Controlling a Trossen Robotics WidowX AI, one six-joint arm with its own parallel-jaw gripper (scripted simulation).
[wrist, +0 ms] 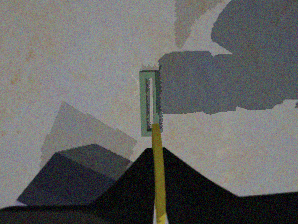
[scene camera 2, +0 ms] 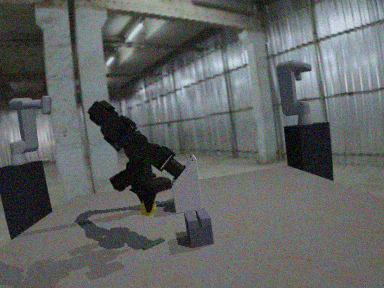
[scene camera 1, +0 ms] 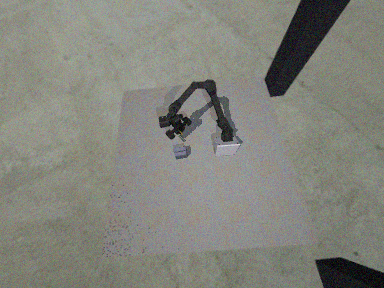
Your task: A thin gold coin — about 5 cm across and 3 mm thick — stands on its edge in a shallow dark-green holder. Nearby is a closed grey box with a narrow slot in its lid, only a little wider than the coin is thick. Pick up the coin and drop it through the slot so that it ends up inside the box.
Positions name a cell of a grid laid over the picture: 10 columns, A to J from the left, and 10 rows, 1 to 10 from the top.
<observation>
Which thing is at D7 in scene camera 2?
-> My gripper.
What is my gripper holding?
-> A gold coin.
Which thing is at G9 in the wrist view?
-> My gripper.
</observation>
